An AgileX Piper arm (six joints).
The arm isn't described. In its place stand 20 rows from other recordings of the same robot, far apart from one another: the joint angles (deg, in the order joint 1, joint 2, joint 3, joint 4, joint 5, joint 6), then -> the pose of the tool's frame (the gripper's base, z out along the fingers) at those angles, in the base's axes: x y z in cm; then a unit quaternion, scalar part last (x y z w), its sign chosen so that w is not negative.
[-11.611, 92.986, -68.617, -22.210, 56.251, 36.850] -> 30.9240 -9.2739 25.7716 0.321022 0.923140 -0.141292 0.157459
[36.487, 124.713, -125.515, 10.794, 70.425, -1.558] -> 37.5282 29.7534 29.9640 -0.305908 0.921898 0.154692 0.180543
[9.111, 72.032, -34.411, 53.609, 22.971, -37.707] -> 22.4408 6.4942 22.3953 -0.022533 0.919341 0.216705 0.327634
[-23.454, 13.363, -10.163, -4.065, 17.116, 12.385] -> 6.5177 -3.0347 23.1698 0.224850 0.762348 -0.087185 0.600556
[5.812, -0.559, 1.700, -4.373, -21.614, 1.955] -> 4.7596 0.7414 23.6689 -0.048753 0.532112 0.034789 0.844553
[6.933, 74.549, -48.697, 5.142, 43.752, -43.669] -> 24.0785 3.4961 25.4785 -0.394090 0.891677 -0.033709 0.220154
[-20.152, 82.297, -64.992, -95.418, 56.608, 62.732] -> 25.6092 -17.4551 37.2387 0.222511 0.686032 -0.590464 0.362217
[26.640, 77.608, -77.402, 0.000, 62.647, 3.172] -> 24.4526 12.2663 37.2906 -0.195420 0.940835 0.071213 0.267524
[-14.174, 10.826, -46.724, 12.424, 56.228, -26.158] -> -0.4128 1.7828 37.2023 -0.089200 0.785433 -0.106462 0.603162
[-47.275, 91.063, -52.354, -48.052, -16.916, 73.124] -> 24.9817 -24.1461 25.0152 0.445762 0.697070 -0.011872 0.561470
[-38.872, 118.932, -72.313, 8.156, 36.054, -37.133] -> 31.0150 -24.0250 11.2857 0.067712 0.990792 -0.028266 0.113784
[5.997, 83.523, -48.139, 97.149, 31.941, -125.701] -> 29.6929 7.9225 26.6184 -0.372248 0.740043 0.133049 0.544120
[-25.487, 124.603, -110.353, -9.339, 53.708, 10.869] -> 43.2412 -21.9315 23.4799 0.272381 0.930531 -0.104094 0.221553
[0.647, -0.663, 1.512, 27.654, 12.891, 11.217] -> 5.5338 1.0048 18.6887 0.209370 0.720737 0.256478 0.609033
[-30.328, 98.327, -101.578, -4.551, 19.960, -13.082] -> 35.5410 -21.0774 43.6182 0.096033 0.769250 -0.264931 0.573448
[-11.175, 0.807, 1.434, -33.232, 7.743, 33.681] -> 5.5728 -1.7858 19.3694 0.100492 0.722750 -0.089280 0.677911
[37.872, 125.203, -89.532, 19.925, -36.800, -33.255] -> 41.4028 29.8454 22.9382 -0.244812 0.634141 0.063273 0.730704
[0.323, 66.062, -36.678, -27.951, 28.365, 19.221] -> 21.5436 -1.9050 24.5420 -0.011539 0.934154 -0.121434 0.335375
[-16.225, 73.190, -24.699, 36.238, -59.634, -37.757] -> 20.7191 -10.8632 26.2141 0.196844 0.618709 -0.376483 0.660842
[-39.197, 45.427, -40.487, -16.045, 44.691, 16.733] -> 10.1034 -10.5218 31.2062 0.381005 0.832123 -0.200731 0.349448
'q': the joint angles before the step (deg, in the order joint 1, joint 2, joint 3, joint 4, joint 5, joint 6). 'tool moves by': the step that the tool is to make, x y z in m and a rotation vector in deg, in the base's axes. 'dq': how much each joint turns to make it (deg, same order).
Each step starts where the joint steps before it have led.
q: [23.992 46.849 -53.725 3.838 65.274 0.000]
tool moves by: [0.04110 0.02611 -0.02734 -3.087 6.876 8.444]
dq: [0.000 11.541 -0.098 5.209 -2.926 -9.781]
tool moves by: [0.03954 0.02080 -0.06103 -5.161 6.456 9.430]
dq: [-0.001 13.184 3.947 3.031 -7.313 -12.351]
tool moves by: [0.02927 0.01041 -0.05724 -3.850 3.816 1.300]
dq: [0.000 11.955 2.360 -0.443 -8.985 -2.961]
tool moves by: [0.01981 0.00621 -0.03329 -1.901 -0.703 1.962]
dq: [0.002 7.696 0.020 -0.668 -7.350 -2.861]
